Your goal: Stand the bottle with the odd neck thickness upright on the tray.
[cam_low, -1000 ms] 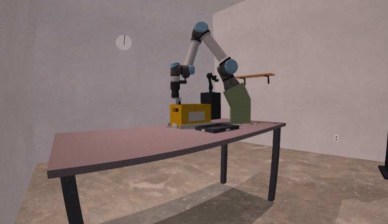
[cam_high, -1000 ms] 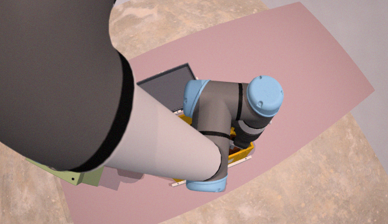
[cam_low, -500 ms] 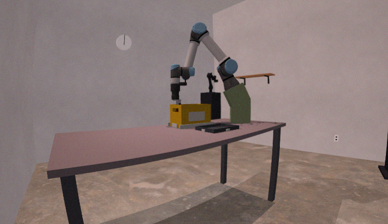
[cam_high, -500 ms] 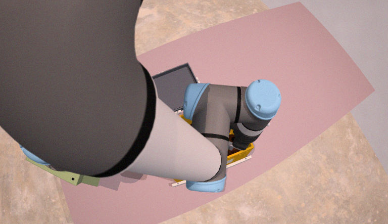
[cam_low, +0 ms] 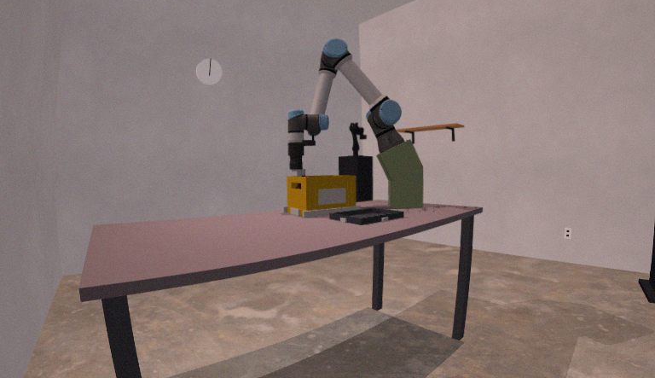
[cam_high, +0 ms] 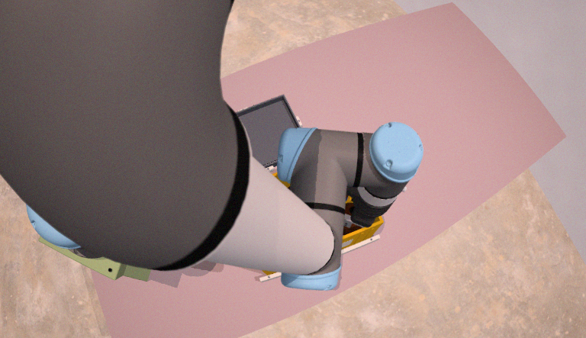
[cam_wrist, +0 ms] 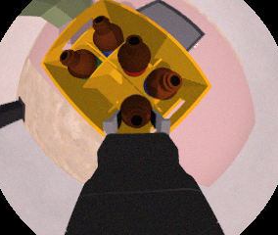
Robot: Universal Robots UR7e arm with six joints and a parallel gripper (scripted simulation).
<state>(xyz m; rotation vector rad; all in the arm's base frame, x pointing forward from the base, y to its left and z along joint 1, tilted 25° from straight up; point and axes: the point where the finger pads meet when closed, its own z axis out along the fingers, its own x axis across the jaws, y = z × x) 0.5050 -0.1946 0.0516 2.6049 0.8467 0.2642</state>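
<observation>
Right now the glass bottle is 70 mm below my hand. The rest, counted from my hand: dark tray (340 mm to the left, 150 mm below, 70 mm behind); then crate (80 mm below, 80 mm behind, 60 mm to the left).
</observation>
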